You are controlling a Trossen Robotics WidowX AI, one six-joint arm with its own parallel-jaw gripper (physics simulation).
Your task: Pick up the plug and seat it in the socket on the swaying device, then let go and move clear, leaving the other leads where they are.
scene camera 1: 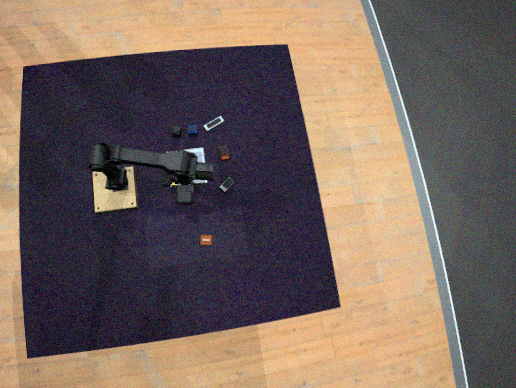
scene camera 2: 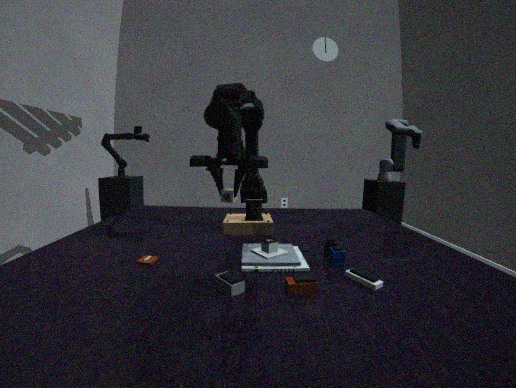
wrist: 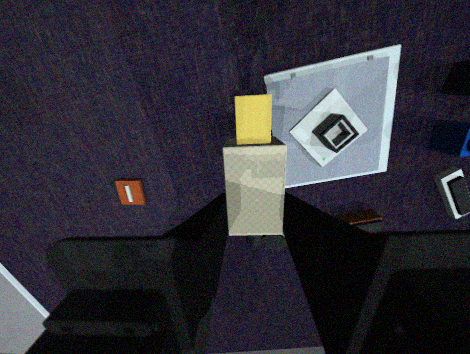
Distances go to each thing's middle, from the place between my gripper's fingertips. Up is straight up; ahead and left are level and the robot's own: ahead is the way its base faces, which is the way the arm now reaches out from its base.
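Device [scene camera 2: 269, 256] 110 mm to the left of my hand, 140 mm below it. Plug [wrist: 254, 162] 10 mm behind my hand. Going by their middles, plug nearest to my hand of the things named here.
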